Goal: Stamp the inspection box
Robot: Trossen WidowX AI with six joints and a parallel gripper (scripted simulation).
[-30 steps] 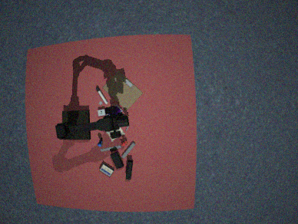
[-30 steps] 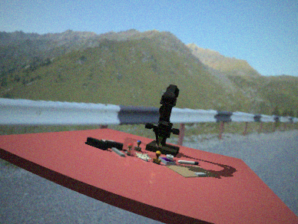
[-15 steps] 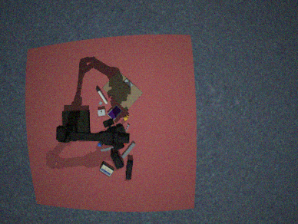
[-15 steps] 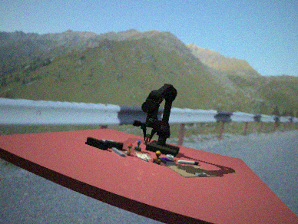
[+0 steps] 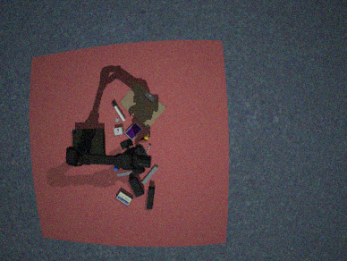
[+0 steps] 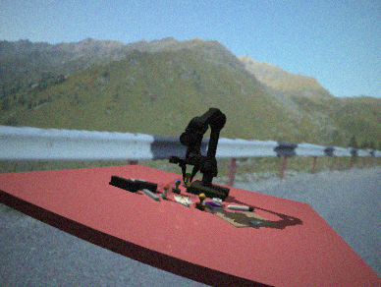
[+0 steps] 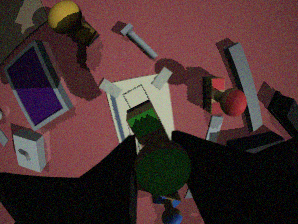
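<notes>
My gripper tip is now 90 mm above the white inspection card and 20 mm past it. The rest, counted from my gripper tip: green-knobbed PASS stamp (right at my gripper tip); then yellow-knobbed stamp (80 mm to the left, 70 mm ahead, 60 mm below); then red-knobbed stamp (80 mm to the right, 60 mm below, 30 mm ahead).
</notes>
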